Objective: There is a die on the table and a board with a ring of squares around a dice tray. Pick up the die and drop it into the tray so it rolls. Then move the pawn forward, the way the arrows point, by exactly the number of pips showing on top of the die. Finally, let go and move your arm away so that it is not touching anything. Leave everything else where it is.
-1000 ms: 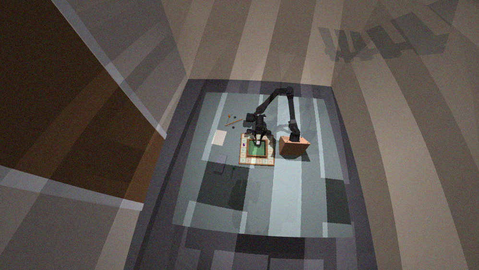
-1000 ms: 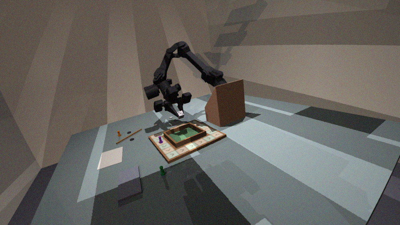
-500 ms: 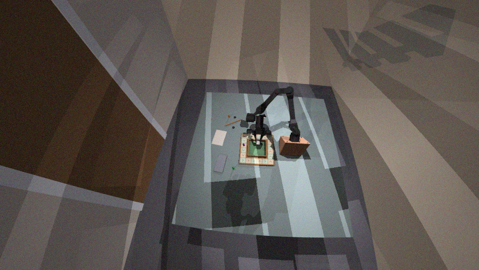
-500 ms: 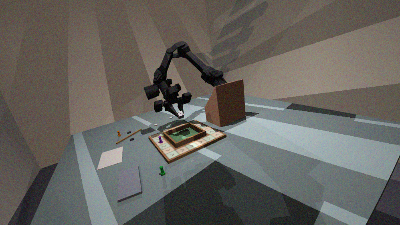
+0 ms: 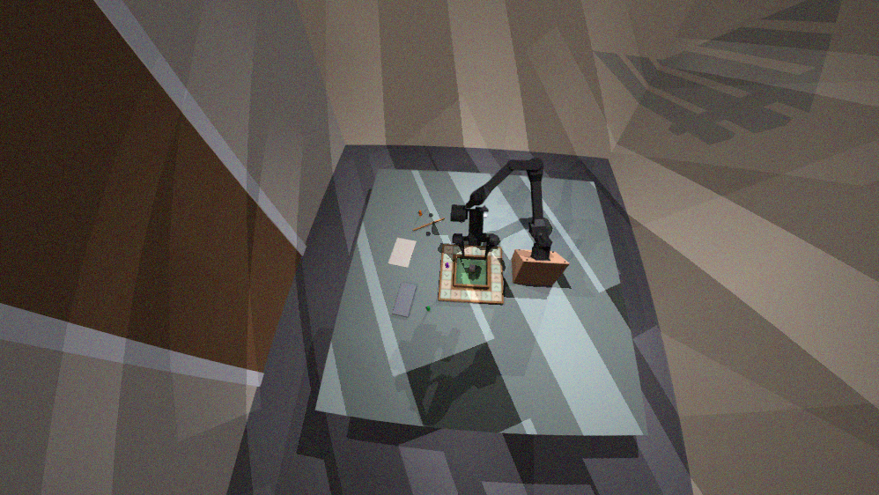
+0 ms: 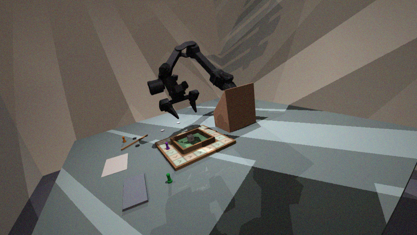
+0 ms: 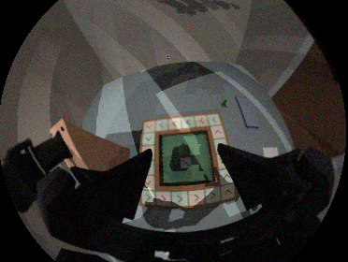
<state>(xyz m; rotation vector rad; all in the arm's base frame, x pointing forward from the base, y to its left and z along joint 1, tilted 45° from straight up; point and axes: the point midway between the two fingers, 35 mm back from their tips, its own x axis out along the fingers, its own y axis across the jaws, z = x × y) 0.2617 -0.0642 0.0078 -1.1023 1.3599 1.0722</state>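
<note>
The purple pawn is 110 mm below my gripper tip, 110 mm ahead of it and 30 mm to the right of it. From my gripper tip the other things lie so: green pawn 200 mm ahead, 170 mm to the left, 130 mm below; white die 120 mm below, 20 mm to the right; grey card 310 mm ahead, 140 mm below, 120 mm to the left.
</note>
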